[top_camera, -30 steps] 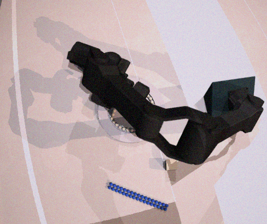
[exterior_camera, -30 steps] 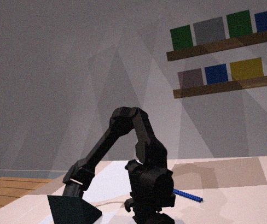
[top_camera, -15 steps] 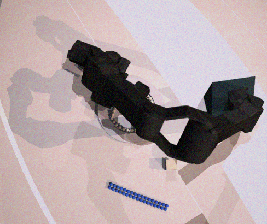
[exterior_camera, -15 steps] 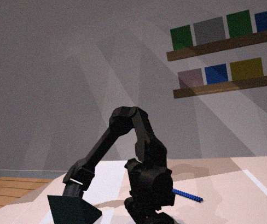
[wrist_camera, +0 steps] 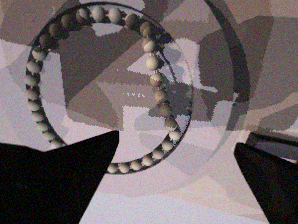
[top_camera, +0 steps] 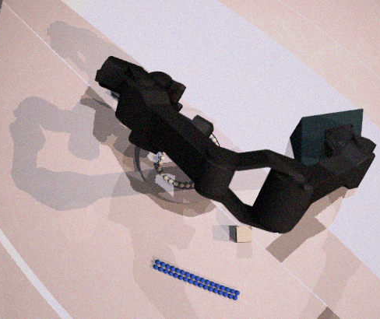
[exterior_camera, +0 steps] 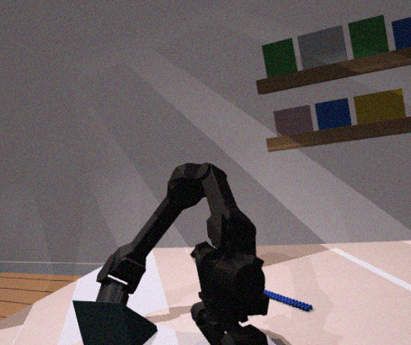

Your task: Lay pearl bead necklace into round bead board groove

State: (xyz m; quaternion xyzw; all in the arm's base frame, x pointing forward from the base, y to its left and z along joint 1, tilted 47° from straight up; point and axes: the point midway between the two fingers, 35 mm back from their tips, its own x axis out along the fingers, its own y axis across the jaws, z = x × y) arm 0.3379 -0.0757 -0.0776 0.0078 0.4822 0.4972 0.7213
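Right now my gripper tip is 30 mm past the round bead board, 60 mm to the right of it and 10 mm above it. The rest, counted from my gripper tip: small beige cube: 100 mm behind, 240 mm to the left; then grey block: 80 mm ahead, 110 mm to the right, 20 mm below.
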